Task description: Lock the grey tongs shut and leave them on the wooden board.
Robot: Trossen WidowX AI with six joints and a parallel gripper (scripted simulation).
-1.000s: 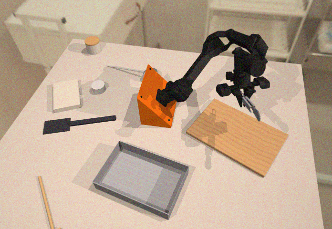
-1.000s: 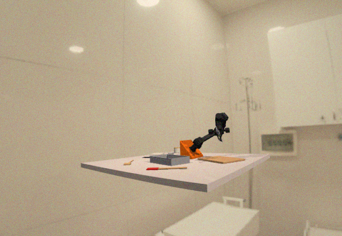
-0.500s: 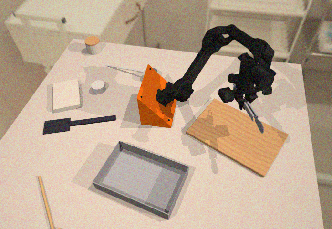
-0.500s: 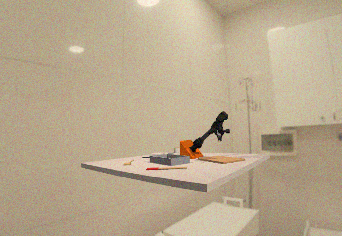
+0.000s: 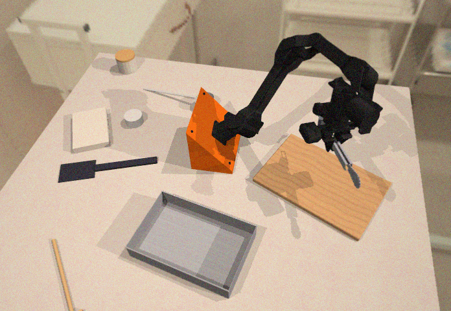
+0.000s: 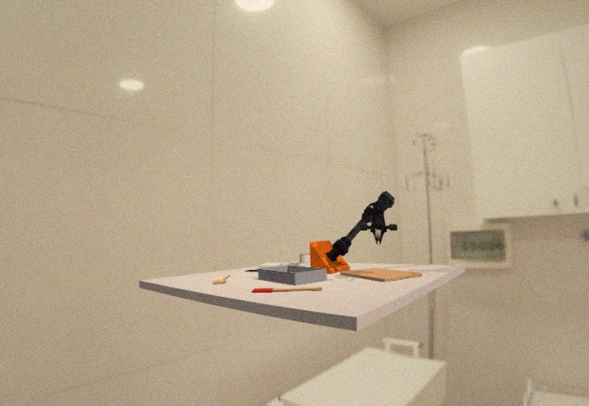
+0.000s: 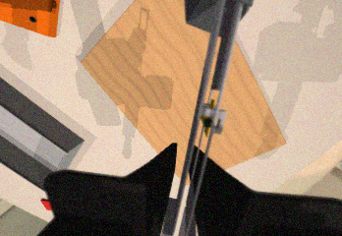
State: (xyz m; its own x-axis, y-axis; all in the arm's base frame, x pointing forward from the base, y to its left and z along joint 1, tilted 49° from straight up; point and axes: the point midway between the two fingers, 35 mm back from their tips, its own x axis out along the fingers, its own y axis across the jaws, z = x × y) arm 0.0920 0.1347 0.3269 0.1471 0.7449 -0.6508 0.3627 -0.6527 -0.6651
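Right now the wooden board is 150 mm below my gripper tip. Also, from my gripper tip: red-handled tool: 550 mm ahead, 210 mm to the right, 150 mm below; then grey roasting tin: 260 mm ahead, 360 mm to the right, 130 mm below; then white puck: 200 mm behind, 670 mm to the right, 140 mm below.
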